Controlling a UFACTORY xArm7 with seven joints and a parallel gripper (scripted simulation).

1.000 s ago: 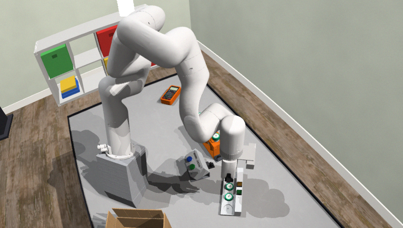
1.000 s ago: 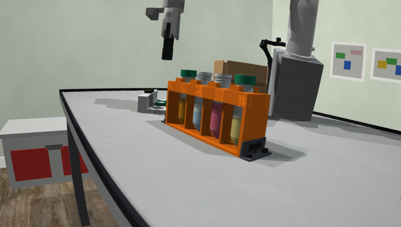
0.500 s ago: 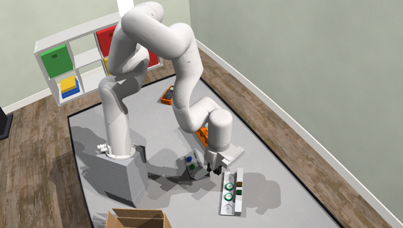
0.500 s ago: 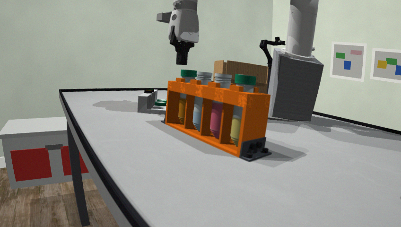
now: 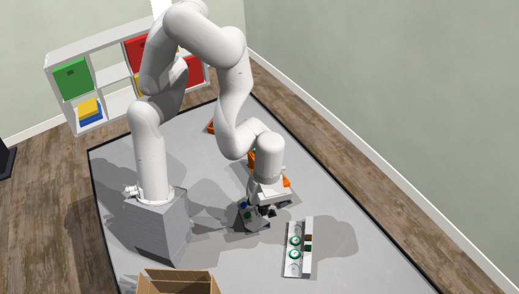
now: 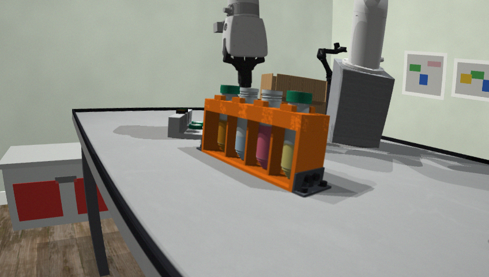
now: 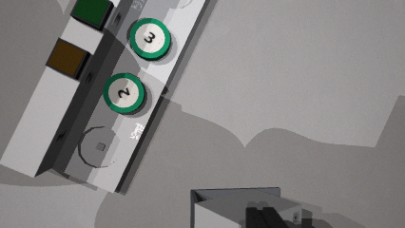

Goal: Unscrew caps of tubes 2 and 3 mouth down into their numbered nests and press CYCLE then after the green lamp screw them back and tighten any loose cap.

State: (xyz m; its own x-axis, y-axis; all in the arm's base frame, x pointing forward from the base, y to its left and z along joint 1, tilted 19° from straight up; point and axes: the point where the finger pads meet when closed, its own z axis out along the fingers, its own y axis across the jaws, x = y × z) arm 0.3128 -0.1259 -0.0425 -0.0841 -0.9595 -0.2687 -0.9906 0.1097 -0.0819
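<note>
Right now my hand is 9 cm to the right of the blue cycle key, 7 cm above it and 3 cm past it. From my hand the other things lie so: cap 4: 12 cm to the left, 11 cm ahead, 3 cm below; key housing: 9 cm below, 7 cm to the left, 2 cm behind; green ready key: 7 cm below, 5 cm to the left, 4 cm behind.
</note>
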